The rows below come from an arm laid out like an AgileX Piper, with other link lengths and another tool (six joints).
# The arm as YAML. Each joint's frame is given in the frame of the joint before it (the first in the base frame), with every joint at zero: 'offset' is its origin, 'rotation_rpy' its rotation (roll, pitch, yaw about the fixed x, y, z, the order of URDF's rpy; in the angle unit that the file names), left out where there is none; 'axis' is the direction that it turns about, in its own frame. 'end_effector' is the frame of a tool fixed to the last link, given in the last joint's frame.
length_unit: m
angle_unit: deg
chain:
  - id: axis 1
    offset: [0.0, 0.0, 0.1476]
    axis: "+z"
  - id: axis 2
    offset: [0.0, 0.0, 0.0]
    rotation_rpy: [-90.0, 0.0, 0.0]
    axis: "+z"
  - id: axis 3
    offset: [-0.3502, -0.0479, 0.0]
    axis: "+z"
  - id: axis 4
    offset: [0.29, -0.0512, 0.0]
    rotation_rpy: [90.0, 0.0, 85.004]
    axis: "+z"
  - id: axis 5
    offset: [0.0, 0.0, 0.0]
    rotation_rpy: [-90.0, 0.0, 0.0]
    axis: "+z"
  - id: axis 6
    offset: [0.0, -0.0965, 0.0]
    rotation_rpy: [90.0, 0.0, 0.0]
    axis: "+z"
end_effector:
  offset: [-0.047, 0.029, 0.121]
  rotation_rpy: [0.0, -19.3, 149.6]
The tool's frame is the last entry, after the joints.
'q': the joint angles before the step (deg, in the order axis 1, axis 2, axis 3, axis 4, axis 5, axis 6). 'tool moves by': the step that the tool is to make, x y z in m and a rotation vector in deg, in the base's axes. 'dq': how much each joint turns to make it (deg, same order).
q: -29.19 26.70 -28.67 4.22 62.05 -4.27
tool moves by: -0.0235 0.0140 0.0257 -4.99 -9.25 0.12
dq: -0.04 -11.50 0.08 0.21 0.92 -0.05
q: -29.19 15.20 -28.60 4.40 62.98 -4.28
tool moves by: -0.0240 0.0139 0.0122 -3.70 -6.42 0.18
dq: 0.00 -9.48 0.01 0.01 2.08 -0.05
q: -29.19 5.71 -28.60 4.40 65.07 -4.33
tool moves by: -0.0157 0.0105 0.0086 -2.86 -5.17 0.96
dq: 0.90 -6.44 0.00 0.03 0.53 -0.03
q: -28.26 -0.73 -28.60 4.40 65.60 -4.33
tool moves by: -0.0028 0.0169 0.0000 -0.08 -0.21 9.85
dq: 9.84 -0.40 -0.01 0.01 0.18 0.01
